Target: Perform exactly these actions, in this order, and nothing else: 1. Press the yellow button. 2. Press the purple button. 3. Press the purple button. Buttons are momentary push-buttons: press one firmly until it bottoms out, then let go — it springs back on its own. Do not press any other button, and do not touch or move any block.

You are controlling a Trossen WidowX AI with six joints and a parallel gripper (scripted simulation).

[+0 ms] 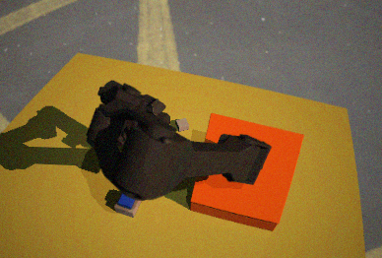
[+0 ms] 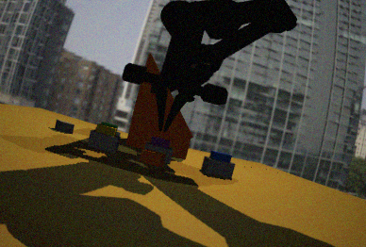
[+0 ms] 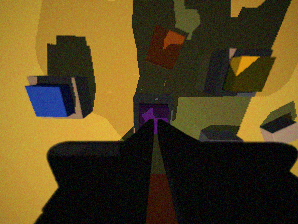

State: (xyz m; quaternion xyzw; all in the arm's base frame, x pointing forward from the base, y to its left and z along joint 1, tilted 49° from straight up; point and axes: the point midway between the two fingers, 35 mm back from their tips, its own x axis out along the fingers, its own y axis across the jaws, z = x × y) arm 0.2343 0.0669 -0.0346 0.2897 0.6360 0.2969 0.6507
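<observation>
Now: gripper tip 2 cm above the purple button. From my gripper tip the other things lie so: yellow button 5 cm ahead, 9 cm to the right, 2 cm below; then blue button 1 cm ahead, 11 cm to the left, 2 cm below; then red-brown block 7 cm ahead, 1 cm to the right, 4 cm below.
</observation>
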